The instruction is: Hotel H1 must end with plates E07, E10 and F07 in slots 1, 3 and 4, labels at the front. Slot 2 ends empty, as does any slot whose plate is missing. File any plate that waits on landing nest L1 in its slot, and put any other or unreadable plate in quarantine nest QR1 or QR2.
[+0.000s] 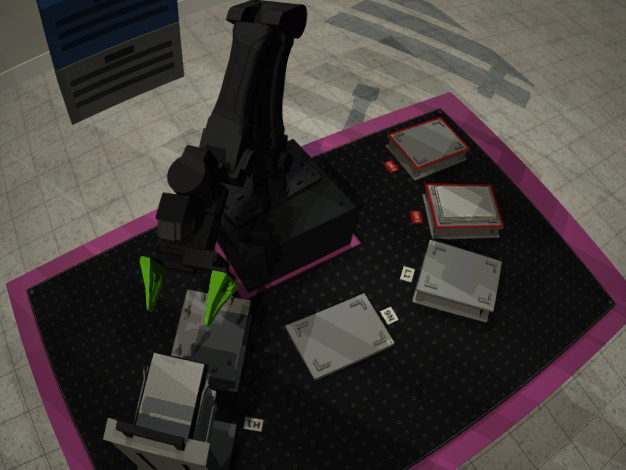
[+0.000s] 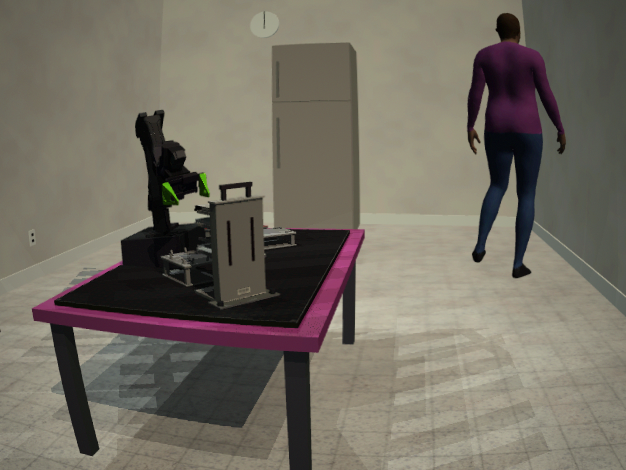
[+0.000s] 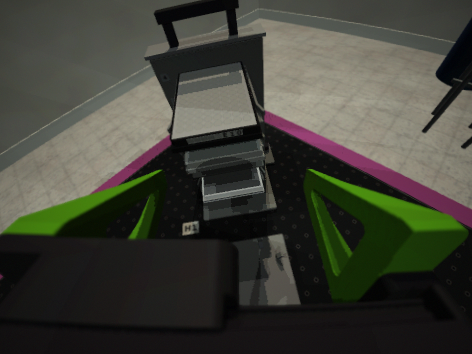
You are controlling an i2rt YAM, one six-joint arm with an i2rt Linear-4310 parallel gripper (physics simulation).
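Seen in the pictures: gripper, fingertip midpoint: point(image 1: 177, 318) point(image 2: 193, 199) point(image 3: 235, 177); arm's base at its link origin: point(image 1: 270, 193) point(image 2: 162, 231).
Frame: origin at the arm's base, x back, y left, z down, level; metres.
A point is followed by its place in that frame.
Observation:
Hotel H1 point(image 1: 202, 452) {x -0.399, y -0.407, z -0.163 m} point(image 2: 240, 268) {x -0.356, y -0.467, z 0.009 m} point(image 3: 252, 65) {x -0.299, y -0.480, z -0.128 m} stands at the mat's near left, with a black handle. A pale-topped plate point(image 1: 174, 374) {x -0.272, y -0.370, z -0.138 m} point(image 3: 215, 102) {x -0.280, y -0.384, z -0.138 m} lies high in it; its front label reads E10. Below it, clear shelves point(image 3: 225, 155) {x -0.252, y -0.355, z -0.102 m} show no plate that I can make out; shadow hides their depth. My gripper point(image 1: 178, 316) {x -0.203, y -0.316, z -0.147 m} point(image 2: 189, 198) {x -0.203, y -0.316, z -0.147 m} point(image 3: 235, 177) {x -0.203, y -0.316, z -0.147 m} is open and empty, raised in front of the hotel. Landing nest L1 point(image 1: 460, 275) {x -0.348, y 0.191, z 0.043 m} is empty. Quarantine nest QR1 point(image 1: 433, 230) {x -0.224, y 0.248, z 0.077 m} bears a pale plate point(image 1: 465, 201) {x -0.230, y 0.335, z 0.039 m}, its label unreadable here. Quarantine nest QR2 point(image 1: 427, 141) {x -0.046, y 0.409, z 0.053 m} is empty.
A grey nest with small pegs point(image 1: 217, 331) {x -0.169, y -0.243, z 0.032 m} point(image 3: 275, 285) {x -0.150, y -0.293, z 0.033 m} stands between the arm base point(image 1: 303, 227) {x -0.106, y -0.004, z -0.009 m} and the hotel. A low flat nest point(image 1: 338, 336) {x -0.285, y -0.062, z 0.081 m} lies beside the N6 tag point(image 1: 388, 315) {x -0.306, y 0.045, z 0.093 m}. A person point(image 2: 511, 96) stands away from the table, back turned.

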